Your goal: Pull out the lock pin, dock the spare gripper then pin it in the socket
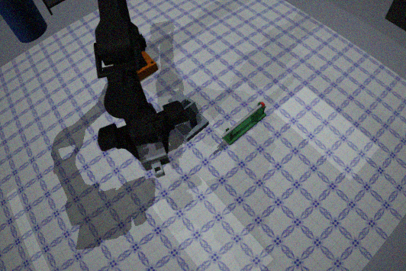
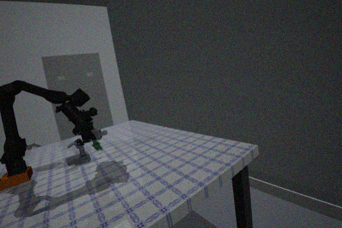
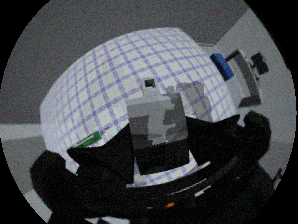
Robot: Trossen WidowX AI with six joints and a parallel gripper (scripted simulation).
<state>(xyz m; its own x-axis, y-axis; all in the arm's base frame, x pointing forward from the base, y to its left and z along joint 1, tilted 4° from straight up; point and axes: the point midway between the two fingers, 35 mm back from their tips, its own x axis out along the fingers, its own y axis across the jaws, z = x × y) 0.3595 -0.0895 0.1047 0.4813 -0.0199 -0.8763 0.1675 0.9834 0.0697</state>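
My gripper tip is now 110 mm past the socket, 130 mm to the right of it and 70 mm above it. Round my gripper tip: green cradle (10 mm behind, 260 mm to the left, 90 mm below); dark spare gripper (20 mm above).
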